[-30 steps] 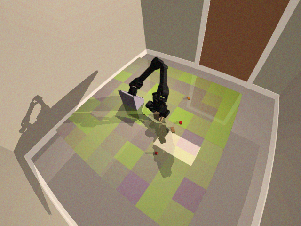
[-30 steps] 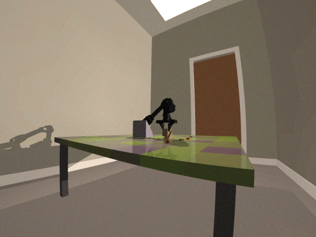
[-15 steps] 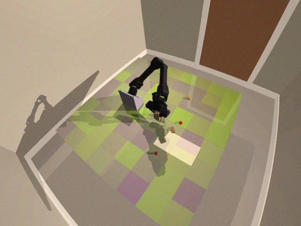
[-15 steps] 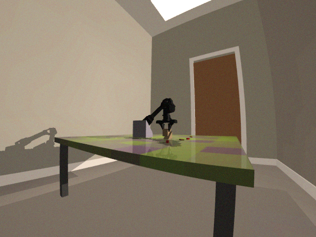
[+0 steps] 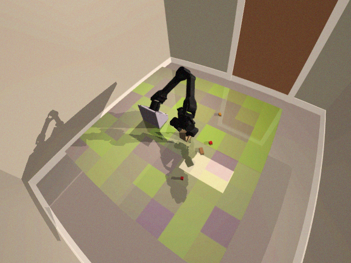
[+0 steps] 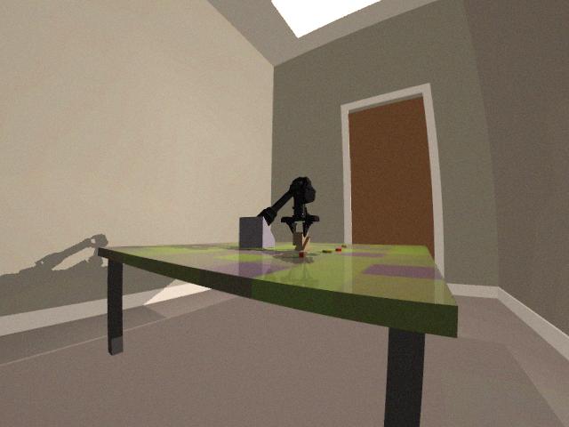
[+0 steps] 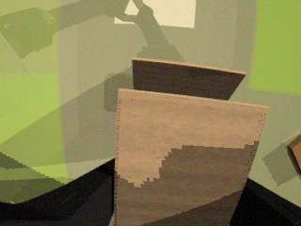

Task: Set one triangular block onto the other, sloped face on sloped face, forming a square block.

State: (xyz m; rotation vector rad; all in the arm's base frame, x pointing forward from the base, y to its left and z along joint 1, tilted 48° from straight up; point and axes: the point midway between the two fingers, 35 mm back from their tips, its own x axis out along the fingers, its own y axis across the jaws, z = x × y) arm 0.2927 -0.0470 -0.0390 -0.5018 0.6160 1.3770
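Right now my gripper tip is 50 mm above the brown triangular block and 40 mm to the right of it. From my gripper tip the other things lie so: orange piece: 330 mm to the left, 130 mm ahead, 60 mm below; then tan triangular block: 10 mm above; then brown block: 150 mm ahead, 60 mm below, 30 mm to the right.
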